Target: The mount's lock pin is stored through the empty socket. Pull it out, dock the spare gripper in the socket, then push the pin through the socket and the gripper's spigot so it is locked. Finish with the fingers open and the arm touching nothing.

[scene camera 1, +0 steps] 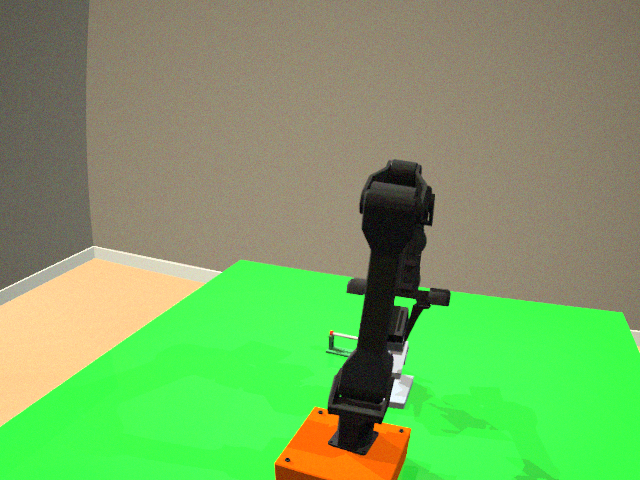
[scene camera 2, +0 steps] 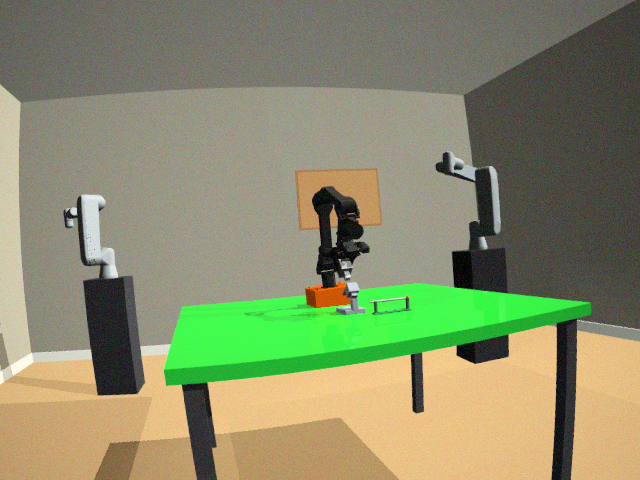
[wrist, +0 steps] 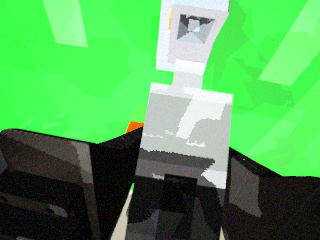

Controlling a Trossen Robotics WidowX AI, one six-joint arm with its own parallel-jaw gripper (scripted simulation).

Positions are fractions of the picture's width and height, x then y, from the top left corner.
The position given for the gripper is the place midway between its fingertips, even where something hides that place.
The gripper shows in scene camera 1 (0.61,0.71), in scene camera 2 (0.54,0.56) and in the wrist view (0.55,0.56).
